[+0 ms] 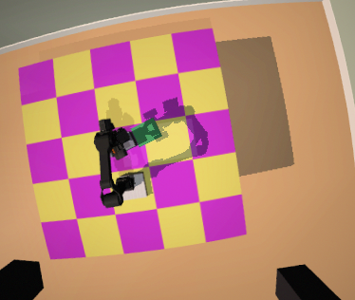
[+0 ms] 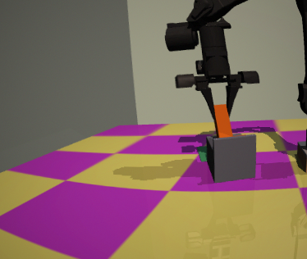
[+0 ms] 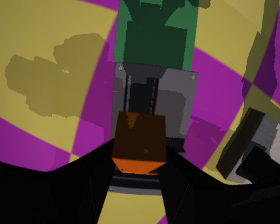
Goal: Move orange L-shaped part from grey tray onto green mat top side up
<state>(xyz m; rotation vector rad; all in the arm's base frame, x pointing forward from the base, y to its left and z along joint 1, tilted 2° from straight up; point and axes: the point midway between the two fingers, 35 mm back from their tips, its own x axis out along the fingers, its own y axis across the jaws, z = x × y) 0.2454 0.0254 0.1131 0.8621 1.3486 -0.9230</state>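
The green mat lies 14 cm to the right of my gripper tip, 13 cm below it and 4 cm ahead of it. Round my gripper tip: grey tray: 13 cm below, 2 cm behind, 1 cm to the left; then orange L-shaped part: 3 cm below, 3 cm behind, 2 cm to the left.
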